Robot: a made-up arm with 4 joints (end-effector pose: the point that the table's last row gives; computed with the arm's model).
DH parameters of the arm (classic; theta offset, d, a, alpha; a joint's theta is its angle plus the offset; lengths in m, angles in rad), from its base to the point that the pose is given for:
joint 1: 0 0.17 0.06 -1.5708
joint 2: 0.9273 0 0.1 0
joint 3: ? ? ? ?
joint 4: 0.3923 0 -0.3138 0
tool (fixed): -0.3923 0.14 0 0
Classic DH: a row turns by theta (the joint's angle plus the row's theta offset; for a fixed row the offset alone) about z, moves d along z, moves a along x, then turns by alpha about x.
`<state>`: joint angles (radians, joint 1 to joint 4).
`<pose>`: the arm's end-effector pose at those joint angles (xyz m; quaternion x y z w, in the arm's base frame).
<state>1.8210 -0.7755 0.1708 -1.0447</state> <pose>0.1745 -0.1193 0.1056 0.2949 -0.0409 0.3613 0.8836</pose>
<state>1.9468 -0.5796 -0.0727 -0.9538</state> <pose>0.2154 -0.1019 0.0617 0.3181 -0.0385 0.4512 0.8329</pose>
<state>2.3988 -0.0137 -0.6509 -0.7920</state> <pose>0.3058 0.0014 -0.0019 0.3261 0.0080 0.6803 0.6563</pose>
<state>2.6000 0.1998 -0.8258 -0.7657</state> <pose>0.3239 0.0567 -0.0015 0.3060 0.0344 0.7553 0.5785</pose>
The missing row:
joint 3: -0.9273 -0.33 -0.04 1.5708
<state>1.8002 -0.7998 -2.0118 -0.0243</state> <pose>0.3338 0.5181 -0.0830 0.7801 -0.6037 0.1274 0.1036</pose>
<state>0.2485 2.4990 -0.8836 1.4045</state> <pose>0.2558 -0.5911 0.1616 0.3948 0.6053 0.5084 0.4682</pose>
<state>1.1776 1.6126 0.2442 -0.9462</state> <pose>0.2284 0.1201 0.3683 -0.6992 0.3901 0.0692 0.5951</pose>
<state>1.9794 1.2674 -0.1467 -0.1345</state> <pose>0.3849 0.1429 0.4590 -0.4628 0.2612 0.6752 0.5115</pose>
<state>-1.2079 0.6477 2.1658 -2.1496</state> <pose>0.0108 -0.0895 -0.0684 0.4476 -0.8792 0.1624 0.0176</pose>
